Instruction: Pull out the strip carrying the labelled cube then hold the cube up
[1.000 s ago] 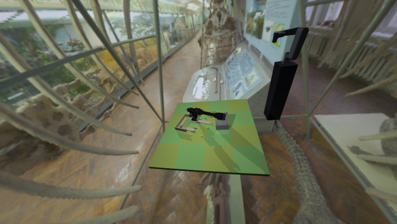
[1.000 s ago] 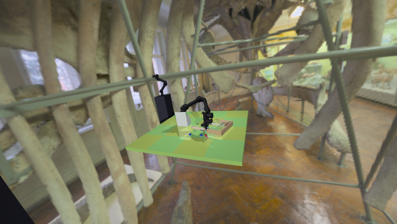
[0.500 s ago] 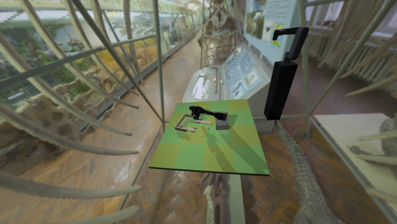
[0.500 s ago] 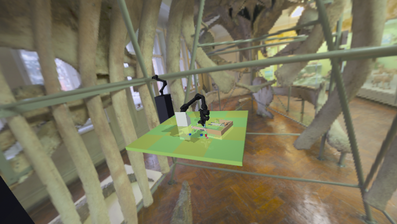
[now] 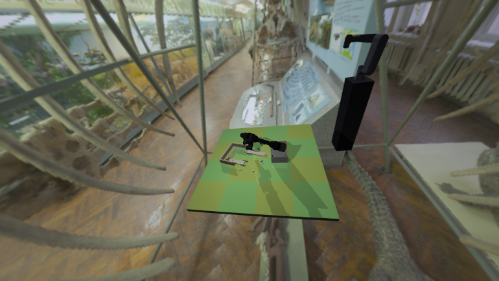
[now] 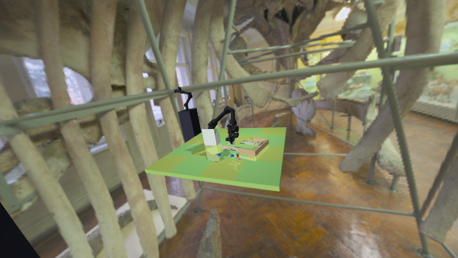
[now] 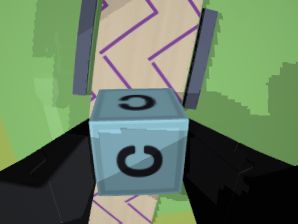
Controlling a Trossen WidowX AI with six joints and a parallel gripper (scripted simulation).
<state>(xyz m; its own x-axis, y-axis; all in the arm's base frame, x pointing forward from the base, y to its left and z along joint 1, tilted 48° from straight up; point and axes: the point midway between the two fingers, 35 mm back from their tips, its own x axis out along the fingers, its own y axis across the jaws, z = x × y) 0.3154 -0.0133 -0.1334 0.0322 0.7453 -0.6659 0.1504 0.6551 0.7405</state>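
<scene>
Right now my gripper tip is 5 cm above the strip, 4 cm past it and 1 cm to the right of it. From my gripper tip the other things lie so: pink cube (22 cm to the right, 13 cm ahead, 5 cm below).
</scene>
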